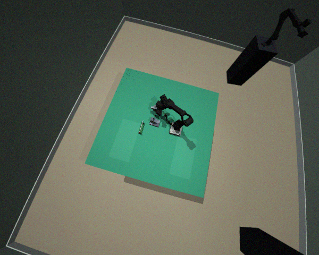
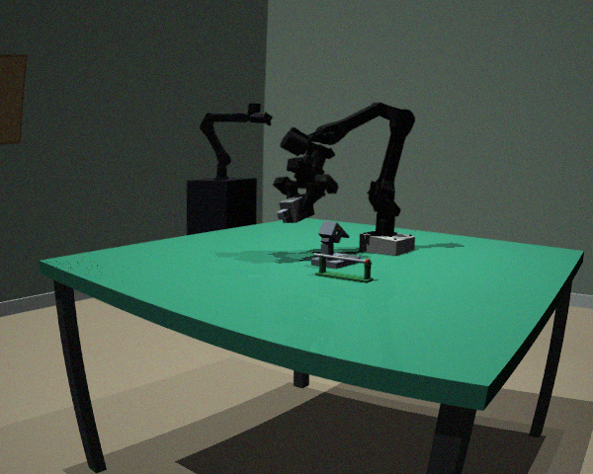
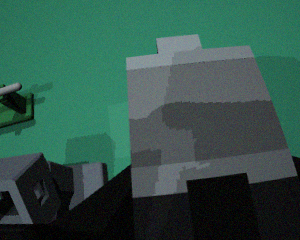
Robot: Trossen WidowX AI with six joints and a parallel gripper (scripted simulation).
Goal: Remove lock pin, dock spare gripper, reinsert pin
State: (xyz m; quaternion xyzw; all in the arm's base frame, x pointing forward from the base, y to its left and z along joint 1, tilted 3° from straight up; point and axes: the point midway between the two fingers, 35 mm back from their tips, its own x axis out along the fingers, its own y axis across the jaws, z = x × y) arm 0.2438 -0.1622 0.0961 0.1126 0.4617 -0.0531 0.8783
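The green cradle is 14 cm ahead of my gripper tip, 21 cm to the left of it and 10 cm below it. Also, from my gripper tip: mount: 1 cm ahead, 12 cm to the left, 7 cm below; spare gripper: 1 cm ahead, 1 cm above.
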